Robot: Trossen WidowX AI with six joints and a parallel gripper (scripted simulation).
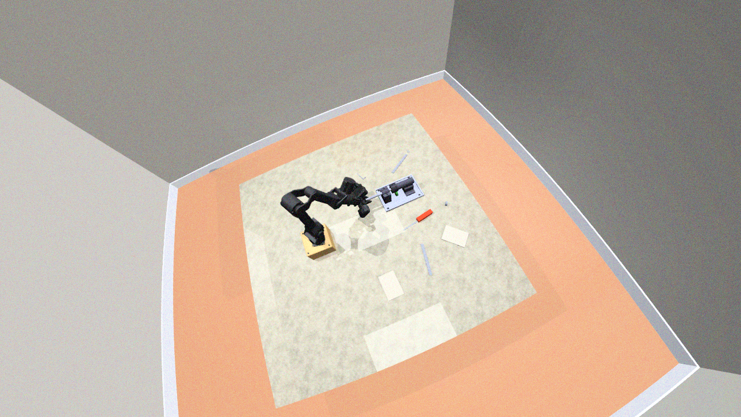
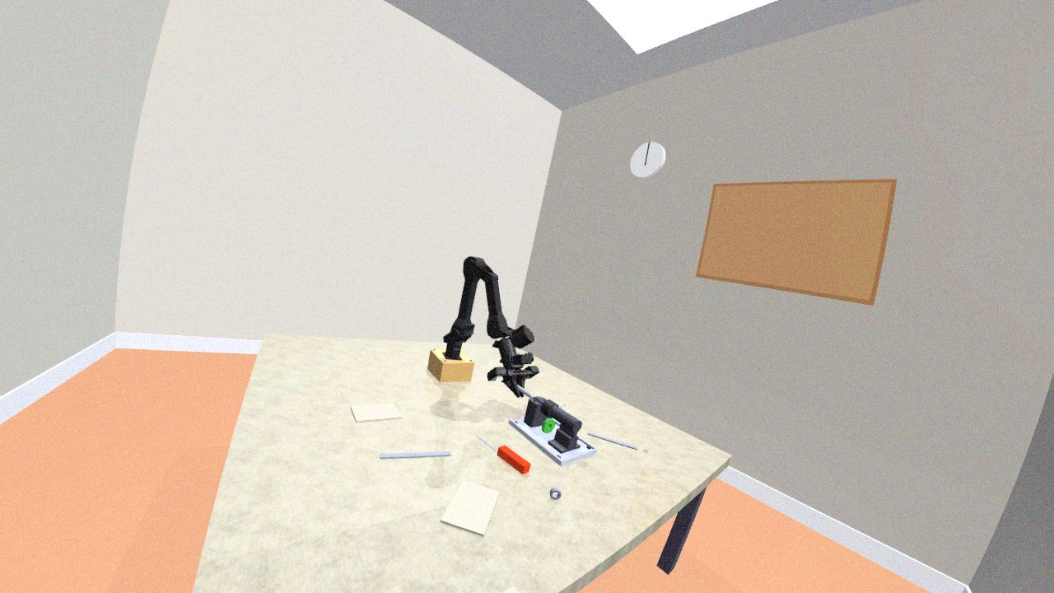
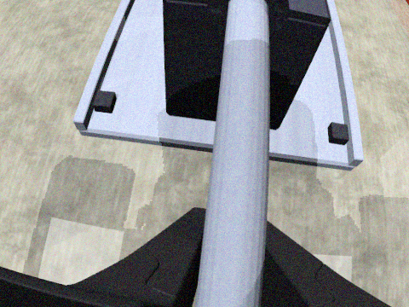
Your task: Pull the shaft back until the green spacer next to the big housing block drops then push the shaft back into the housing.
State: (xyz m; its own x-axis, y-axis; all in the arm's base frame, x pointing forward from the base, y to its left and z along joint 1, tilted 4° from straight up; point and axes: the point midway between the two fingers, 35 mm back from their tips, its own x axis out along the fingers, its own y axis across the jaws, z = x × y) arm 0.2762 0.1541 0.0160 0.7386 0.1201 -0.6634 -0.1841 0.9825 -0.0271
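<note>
The grey shaft is 60 mm ahead of my gripper tip, 10 mm to the left of it and 20 mm above it. From my gripper tip the other things lie so: fixture: 170 mm ahead, 30 mm to the left, 10 mm below; green spacer: 140 mm ahead, 30 mm to the left, 30 mm below.
</note>
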